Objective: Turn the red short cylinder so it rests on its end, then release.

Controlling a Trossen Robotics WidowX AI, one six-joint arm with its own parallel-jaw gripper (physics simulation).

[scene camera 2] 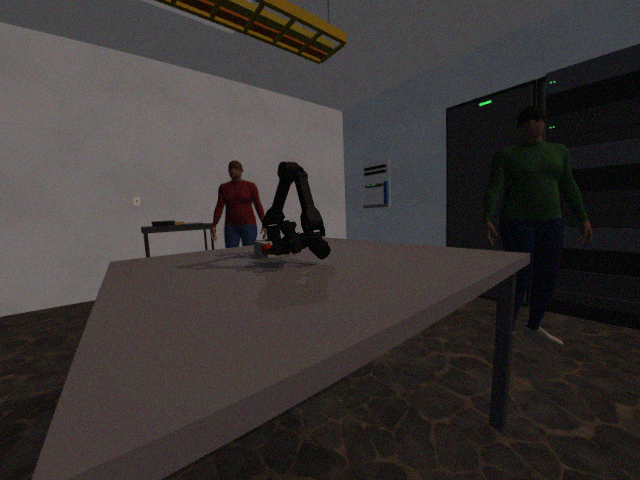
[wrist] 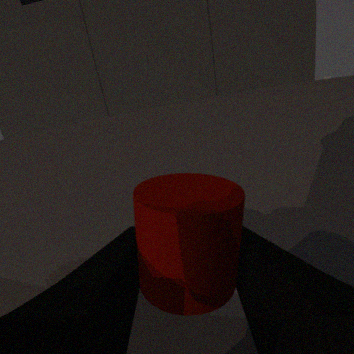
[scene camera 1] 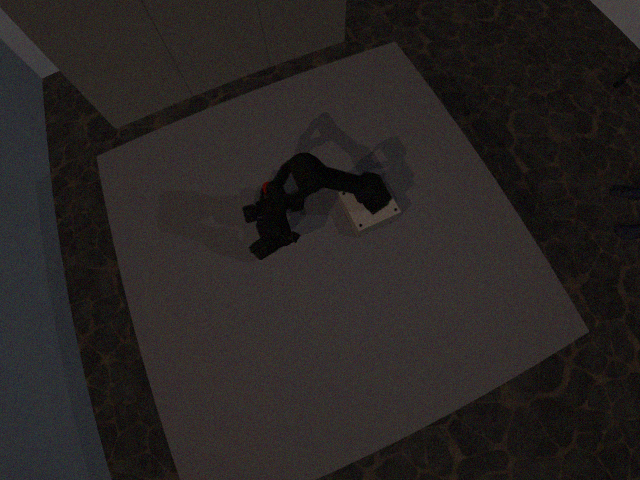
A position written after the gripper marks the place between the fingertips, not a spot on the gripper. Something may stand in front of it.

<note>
In view: the gripper [scene camera 2: 264,252].
The gripper shows as well in the wrist view [wrist: 185,236].
</note>
